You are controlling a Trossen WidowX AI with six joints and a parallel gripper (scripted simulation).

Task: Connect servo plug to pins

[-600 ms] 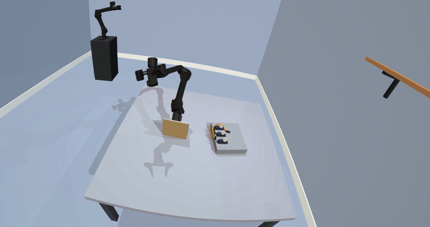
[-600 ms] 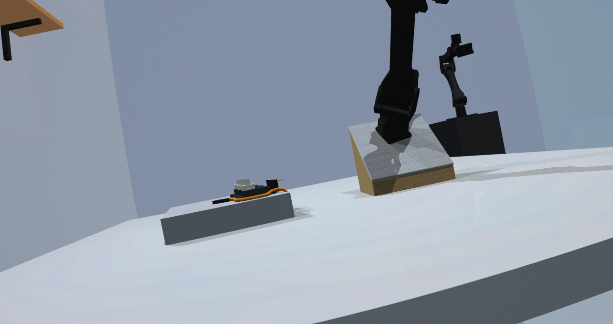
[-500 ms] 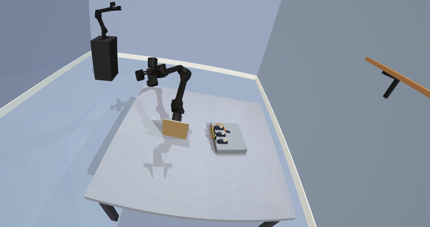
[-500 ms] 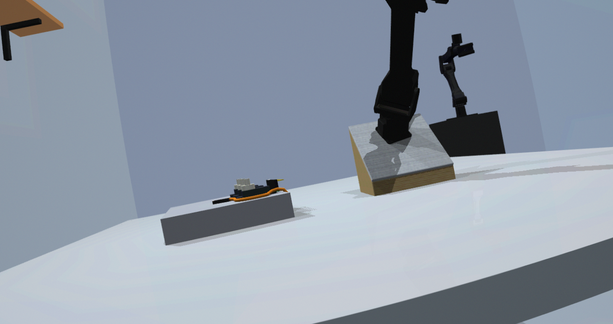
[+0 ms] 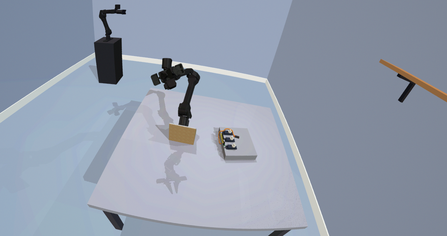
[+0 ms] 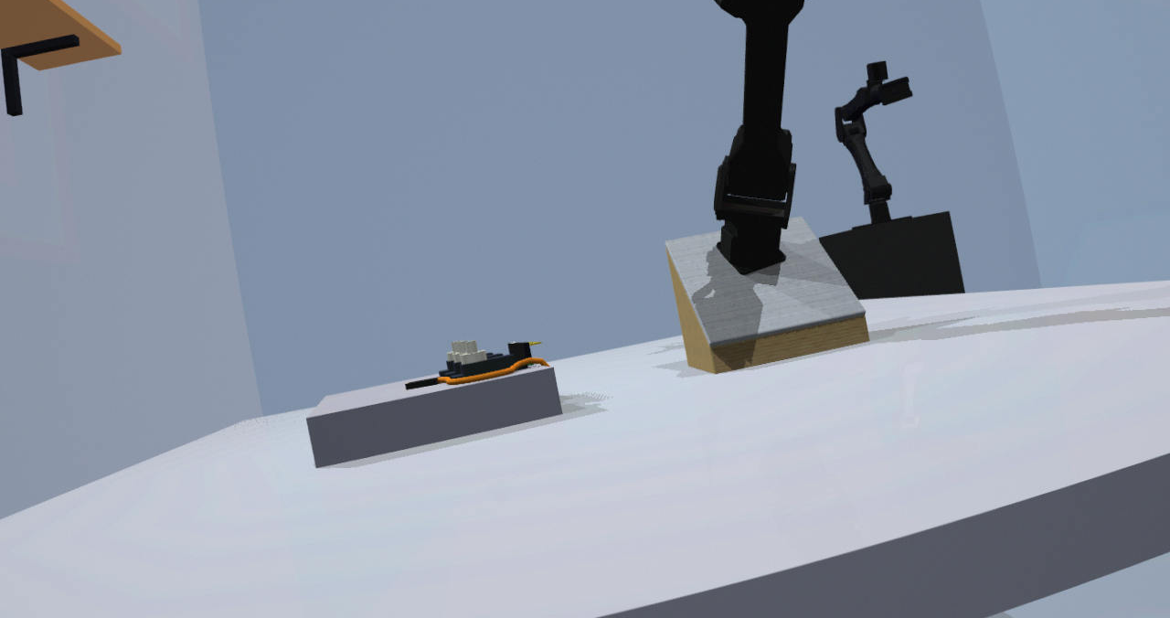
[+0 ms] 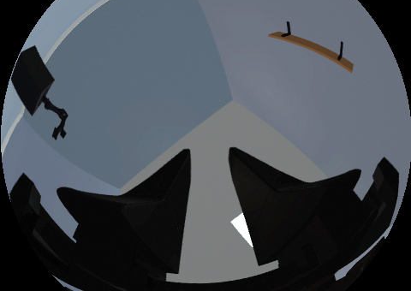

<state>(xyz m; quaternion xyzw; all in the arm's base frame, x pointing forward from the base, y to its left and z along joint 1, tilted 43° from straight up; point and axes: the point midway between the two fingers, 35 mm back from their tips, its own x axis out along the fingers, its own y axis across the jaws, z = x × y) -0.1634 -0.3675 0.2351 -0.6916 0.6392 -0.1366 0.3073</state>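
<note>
Right now the white band is 400 mm ahead of my gripper tip, 80 mm to the left of it and 510 mm below it. From my gripper tip the other things lie so: grey holder 560 mm ahead, 120 mm to the left, 560 mm below; red dot 400 mm ahead, 70 mm to the left, 510 mm below.
</note>
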